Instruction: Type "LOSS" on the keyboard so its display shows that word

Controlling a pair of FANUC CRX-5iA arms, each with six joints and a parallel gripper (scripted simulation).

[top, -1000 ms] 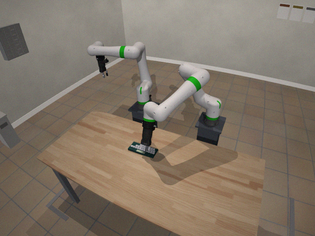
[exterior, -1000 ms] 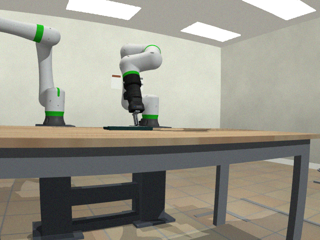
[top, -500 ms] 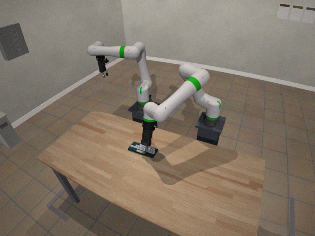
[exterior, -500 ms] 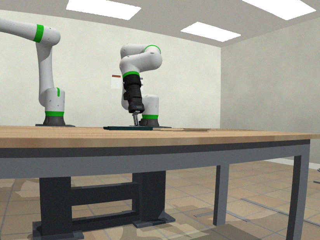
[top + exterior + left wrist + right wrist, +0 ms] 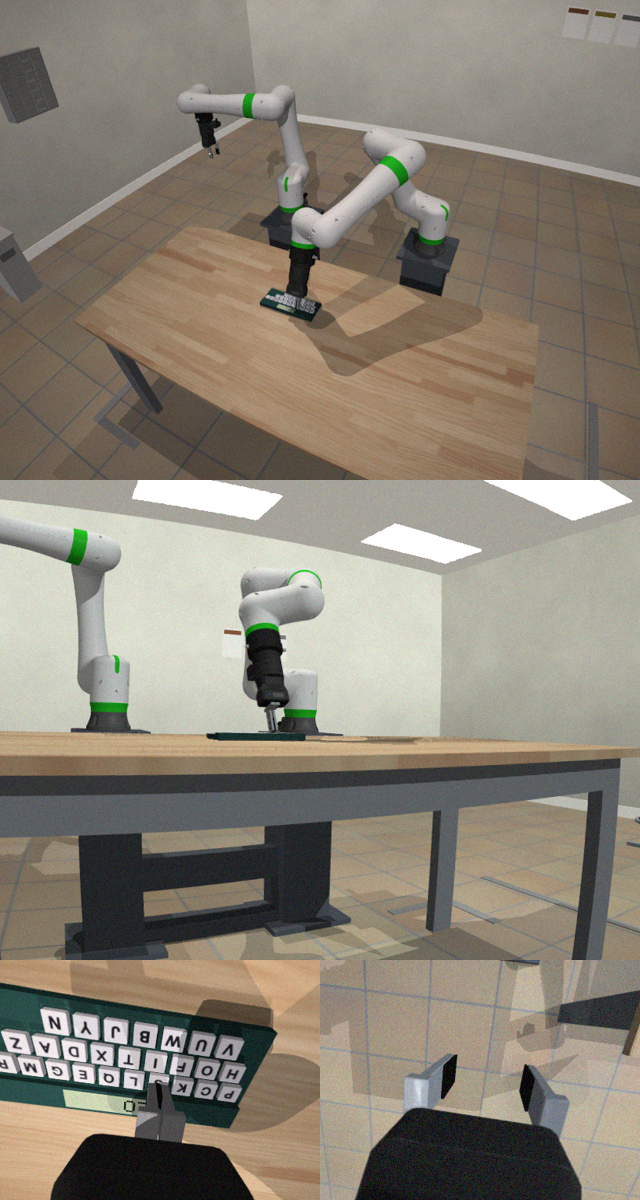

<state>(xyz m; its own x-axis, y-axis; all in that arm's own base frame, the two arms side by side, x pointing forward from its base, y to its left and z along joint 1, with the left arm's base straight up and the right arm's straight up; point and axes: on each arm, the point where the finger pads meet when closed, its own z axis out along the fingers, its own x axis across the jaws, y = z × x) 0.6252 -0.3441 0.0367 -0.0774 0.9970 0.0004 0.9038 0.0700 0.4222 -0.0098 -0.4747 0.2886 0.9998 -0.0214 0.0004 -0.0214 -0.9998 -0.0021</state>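
The left-arrow key lies 14 cm to the right of my left hand and 2 cm below it.
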